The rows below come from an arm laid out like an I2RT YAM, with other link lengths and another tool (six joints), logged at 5 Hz.
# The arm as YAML. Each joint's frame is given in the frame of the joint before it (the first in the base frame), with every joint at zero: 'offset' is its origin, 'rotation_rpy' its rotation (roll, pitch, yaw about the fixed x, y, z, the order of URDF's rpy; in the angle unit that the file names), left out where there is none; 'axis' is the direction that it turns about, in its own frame. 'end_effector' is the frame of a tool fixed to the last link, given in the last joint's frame.
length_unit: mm
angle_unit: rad
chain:
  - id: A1
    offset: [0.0, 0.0, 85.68]
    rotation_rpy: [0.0, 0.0, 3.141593]
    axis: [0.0, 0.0, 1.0]
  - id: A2
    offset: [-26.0, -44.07, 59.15]
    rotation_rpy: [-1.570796, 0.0, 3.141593]
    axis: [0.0, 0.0, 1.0]
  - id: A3
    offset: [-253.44, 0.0, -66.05]
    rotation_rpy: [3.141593, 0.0, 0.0]
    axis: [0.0, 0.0, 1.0]
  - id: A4
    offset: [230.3, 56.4, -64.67]
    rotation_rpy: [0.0, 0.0, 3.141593]
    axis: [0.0, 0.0, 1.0]
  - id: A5
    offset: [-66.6, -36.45, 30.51]
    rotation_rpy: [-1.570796, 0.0, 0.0]
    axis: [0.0, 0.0, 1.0]
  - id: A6
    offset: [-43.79, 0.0, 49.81]
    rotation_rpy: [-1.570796, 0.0, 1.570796]
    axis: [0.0, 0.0, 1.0]
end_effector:
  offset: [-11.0, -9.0, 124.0]
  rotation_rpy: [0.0, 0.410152, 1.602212]
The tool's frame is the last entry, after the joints.
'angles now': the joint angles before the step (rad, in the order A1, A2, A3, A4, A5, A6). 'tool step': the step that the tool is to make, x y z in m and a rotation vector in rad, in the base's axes. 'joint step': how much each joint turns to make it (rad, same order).
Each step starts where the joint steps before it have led.
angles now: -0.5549 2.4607 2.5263 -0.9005 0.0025 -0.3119
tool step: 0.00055 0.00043 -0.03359 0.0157 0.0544 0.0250
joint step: 0.0000 0.0313 -0.0561 0.0329 -0.0046 -0.0289
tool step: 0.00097 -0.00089 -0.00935 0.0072 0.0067 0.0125
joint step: -0.0038 0.0115 -0.0132 0.0151 -0.0122 -0.0111
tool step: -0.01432 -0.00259 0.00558 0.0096 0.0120 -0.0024
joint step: -0.0202 -0.0543 -0.0682 -0.0017 -0.0123 -0.0130
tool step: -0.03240 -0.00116 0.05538 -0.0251 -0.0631 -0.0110
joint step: -0.0431 -0.2059 -0.1627 0.0224 -0.0319 -0.0153
